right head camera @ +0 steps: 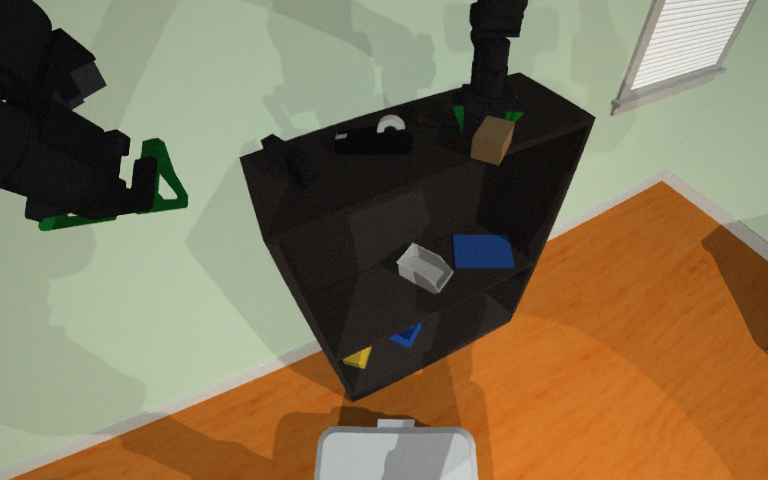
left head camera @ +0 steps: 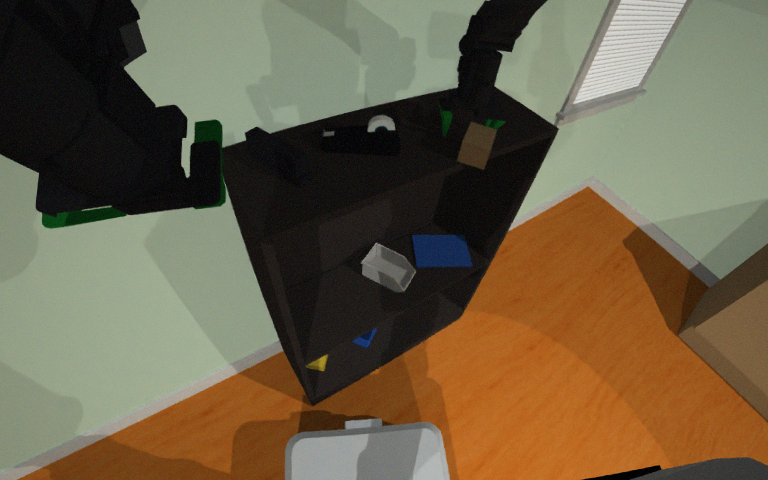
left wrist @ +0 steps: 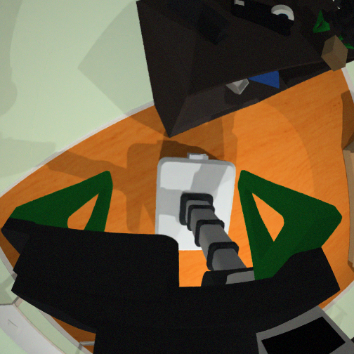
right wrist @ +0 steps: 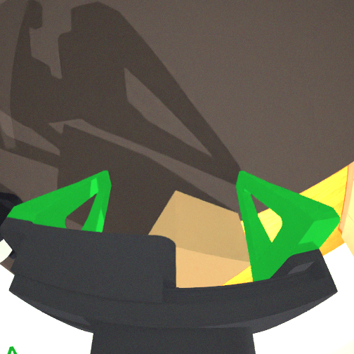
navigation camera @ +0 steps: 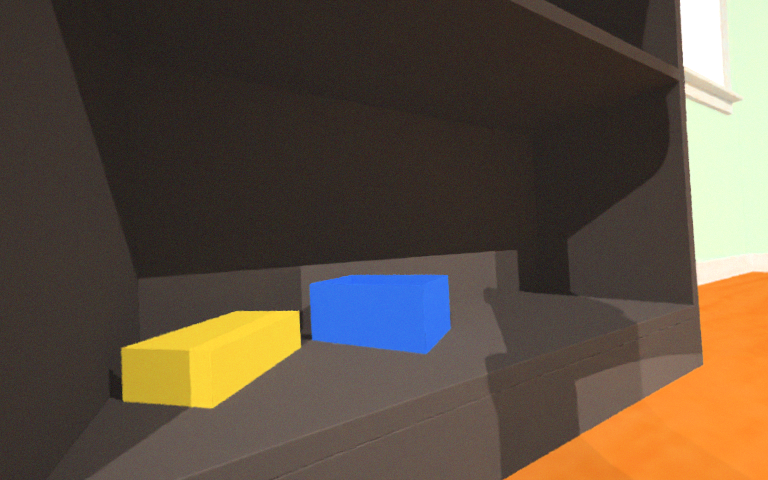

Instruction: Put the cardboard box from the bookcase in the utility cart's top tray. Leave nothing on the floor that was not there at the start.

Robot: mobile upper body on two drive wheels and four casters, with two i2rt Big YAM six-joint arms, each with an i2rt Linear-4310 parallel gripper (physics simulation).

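Places are measured from the left arm's base along level axes (x right, y ahead, z up), in metres.
Where they show: left gripper, fingertip midpoint: [right head camera: 149, 207] [left head camera: 173, 202]; right gripper, fingertip midpoint: [left head camera: 463, 137].
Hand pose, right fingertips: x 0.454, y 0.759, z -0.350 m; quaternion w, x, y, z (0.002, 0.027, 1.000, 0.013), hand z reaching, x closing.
Each offset is from my right fingertips to the centre of the thing. Level surfaces: height alone.
The cardboard box @[dy -0.065, dx +0.006, dz +0.025 m] [left head camera: 476, 145] [right head camera: 492, 140] [left wrist: 334, 52] [right wrist: 205, 240] is a small tan block at the front edge of the dark bookcase's top @[dz +0.000 m] [left head camera: 351, 181] [right head camera: 362, 181] [right wrist: 280, 75]. My right gripper [left head camera: 472, 127] [right head camera: 487, 124] [right wrist: 173, 177] is open close by the box, at its wall side in the head views. In the right wrist view the box shows low between the spread fingers, partly hidden by the gripper body; I see no grip on it. My left gripper [left wrist: 175, 177] is open and empty, off the bookcase's left side in the head views. I cannot make out the utility cart.
A black tape dispenser @[dy -0.038, dx -0.240, dz +0.034 m] [left head camera: 362, 141] and a dark long object @[dy -0.108, dx -0.405, dz +0.027 m] [left head camera: 277, 155] are on the bookcase top. A grey bin @[dy +0.016, dx -0.120, dz -0.540 m] [left head camera: 387, 268] and blue flat item @[dy +0.113, dx +0.095, dz -0.572 m] [left head camera: 441, 251] are on the shelf below. Yellow @[dy -0.103, dx -0.390, dz -0.938 m] [navigation camera: 209, 362] and blue @[dy -0.010, dx -0.226, dz -0.923 m] [navigation camera: 379, 311] bins are lower. A brown block [left head camera: 736, 333] stands right.
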